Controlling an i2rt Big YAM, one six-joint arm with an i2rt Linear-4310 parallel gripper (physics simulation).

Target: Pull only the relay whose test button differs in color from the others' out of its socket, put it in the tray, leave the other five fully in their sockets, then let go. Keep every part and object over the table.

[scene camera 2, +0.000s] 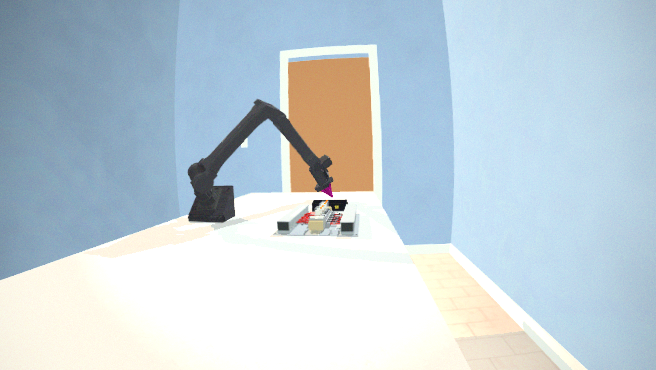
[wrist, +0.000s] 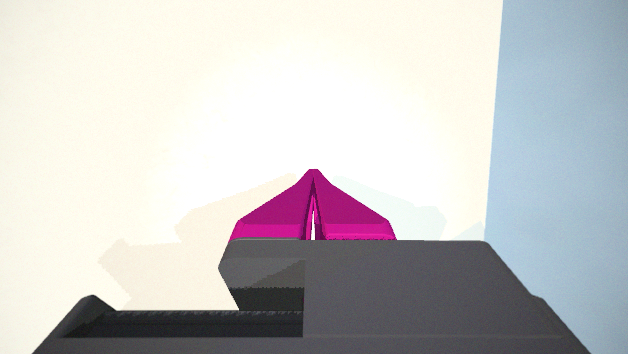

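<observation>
My gripper is shut, its magenta fingertips meeting with nothing held between them. In the scene view it is tilted down, above the far end of the grey panel. The relays and sockets form a small row in the middle of the panel; single relays and their button colors are too small to tell. A black thing with a yellow mark, perhaps the tray, is at the panel's far end, below the fingertips. No relay or tray shows in the wrist view.
Two light ducts run along the panel's sides. A beige block is at the row's near end. Red wires lie beside the row. The white table's right edge drops to the floor; in the wrist view the table edge is at the right.
</observation>
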